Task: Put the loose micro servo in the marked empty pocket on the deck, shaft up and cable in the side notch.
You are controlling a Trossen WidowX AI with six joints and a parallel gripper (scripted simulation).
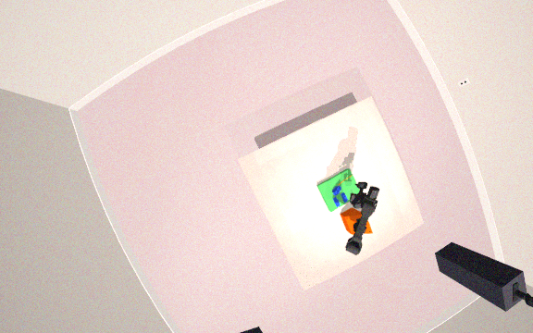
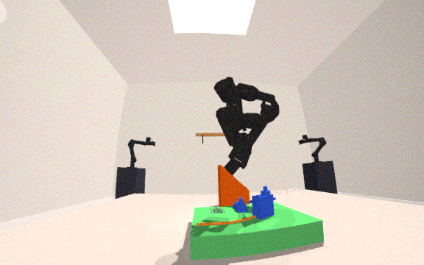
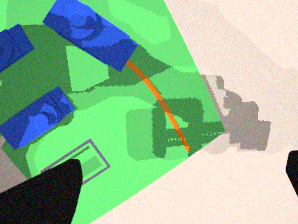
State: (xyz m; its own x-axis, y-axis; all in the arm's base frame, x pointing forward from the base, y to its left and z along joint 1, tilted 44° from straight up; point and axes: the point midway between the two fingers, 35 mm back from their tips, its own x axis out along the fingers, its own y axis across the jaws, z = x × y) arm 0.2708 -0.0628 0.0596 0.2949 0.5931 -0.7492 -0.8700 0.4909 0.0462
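Right now my gripper tip is 2 cm short of the green deck, 3 cm to the right of it and 20 cm above it.
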